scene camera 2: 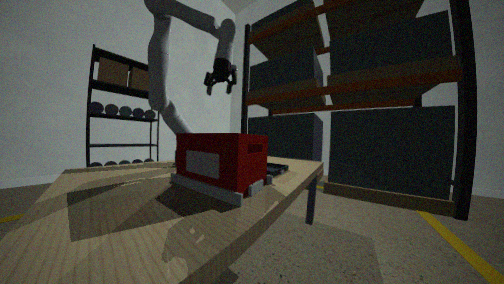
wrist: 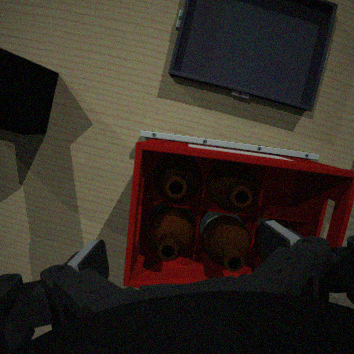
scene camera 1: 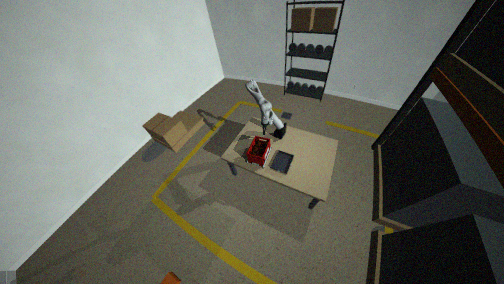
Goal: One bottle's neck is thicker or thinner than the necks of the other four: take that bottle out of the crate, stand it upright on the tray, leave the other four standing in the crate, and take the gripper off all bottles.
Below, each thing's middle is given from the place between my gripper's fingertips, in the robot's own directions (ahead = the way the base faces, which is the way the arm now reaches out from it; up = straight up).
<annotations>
The dark tray (wrist: 279, 58) is 33 cm below my hand, 24 cm to the left of it and 6 cm ahead of it.
</annotations>
